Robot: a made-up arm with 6 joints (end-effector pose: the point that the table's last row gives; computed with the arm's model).
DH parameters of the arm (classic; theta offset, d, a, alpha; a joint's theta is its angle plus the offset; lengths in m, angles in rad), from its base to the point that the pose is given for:
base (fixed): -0.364 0 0.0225 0
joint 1: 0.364 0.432 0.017 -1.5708
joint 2: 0.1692 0 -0.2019 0
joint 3: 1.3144 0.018 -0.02 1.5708
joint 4: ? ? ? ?
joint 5: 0 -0.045 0.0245 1.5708
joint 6: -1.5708 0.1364 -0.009 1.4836
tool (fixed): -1.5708 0.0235 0 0
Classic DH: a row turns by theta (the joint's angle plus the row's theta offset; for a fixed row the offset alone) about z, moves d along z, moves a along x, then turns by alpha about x.
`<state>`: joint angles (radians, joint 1 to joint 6).
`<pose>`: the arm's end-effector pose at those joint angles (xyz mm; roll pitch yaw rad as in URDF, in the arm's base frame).
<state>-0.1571 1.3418 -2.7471 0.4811 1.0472 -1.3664</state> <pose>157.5 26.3 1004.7 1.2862 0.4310 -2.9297</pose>
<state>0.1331 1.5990 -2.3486 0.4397 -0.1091 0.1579</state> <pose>373.0 8.1 1001.4 -0.5938 0.8634 -3.0045</pose>
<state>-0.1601 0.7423 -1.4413 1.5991 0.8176 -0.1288</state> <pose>238.8 64.9 887.2 -0.7898 0.4616 -2.2307</pose>
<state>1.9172 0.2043 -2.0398 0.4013 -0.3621 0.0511</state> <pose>192.4 -362.0 920.2 2.8487 0.9556 2.0949</pose>
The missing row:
joint 4: 0 0.3353 -0.0149 -1.5708
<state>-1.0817 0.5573 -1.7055 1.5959 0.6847 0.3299</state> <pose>117.1 5.9 977.0 -0.7735 0.7677 -2.9252</pose>
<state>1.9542 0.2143 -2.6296 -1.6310 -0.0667 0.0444</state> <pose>198.8 -565.4 745.4 -1.5395 0.6416 1.9799</pose>
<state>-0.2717 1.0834 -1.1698 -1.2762 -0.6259 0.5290</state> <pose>411.0 -17.2 794.5 0.8842 0.2580 -2.8541</pose>
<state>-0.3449 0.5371 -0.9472 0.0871 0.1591 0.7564</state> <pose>267.5 -134.4 794.2 -0.8170 0.2797 2.8787</pose>
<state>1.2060 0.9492 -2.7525 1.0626 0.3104 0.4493</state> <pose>-62.6 -174.8 1067.9 0.5086 1.1820 0.0331</pose>
